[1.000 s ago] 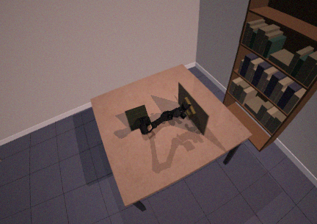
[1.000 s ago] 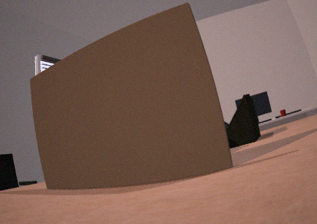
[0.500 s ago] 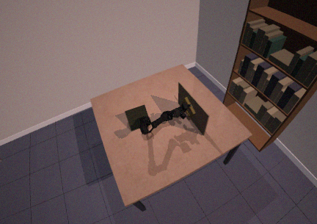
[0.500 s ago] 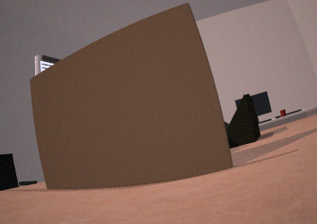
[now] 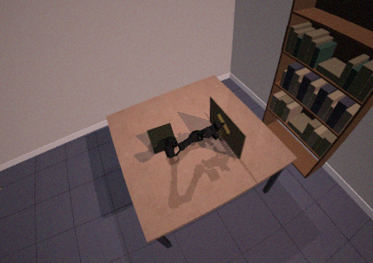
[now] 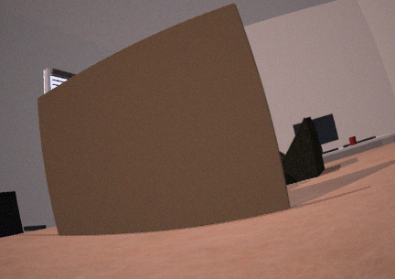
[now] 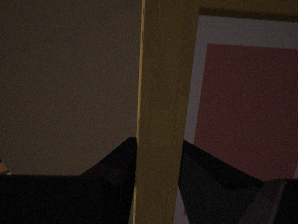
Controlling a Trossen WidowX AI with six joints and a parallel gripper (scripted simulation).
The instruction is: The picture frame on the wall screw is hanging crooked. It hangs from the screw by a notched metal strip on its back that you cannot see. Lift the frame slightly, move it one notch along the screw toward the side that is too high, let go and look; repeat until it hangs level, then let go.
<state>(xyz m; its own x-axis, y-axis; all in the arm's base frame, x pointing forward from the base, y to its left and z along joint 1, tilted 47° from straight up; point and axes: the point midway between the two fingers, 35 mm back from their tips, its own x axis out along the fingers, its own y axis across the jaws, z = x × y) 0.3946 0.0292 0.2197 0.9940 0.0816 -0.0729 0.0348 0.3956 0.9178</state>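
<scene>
Now: gripper tip 2 cm to the right of the picture frame and 5 cm above it. The rest, counted from my gripper tip: wall panel 1 cm ahead, 1 cm to the left, 6 cm below.
</scene>
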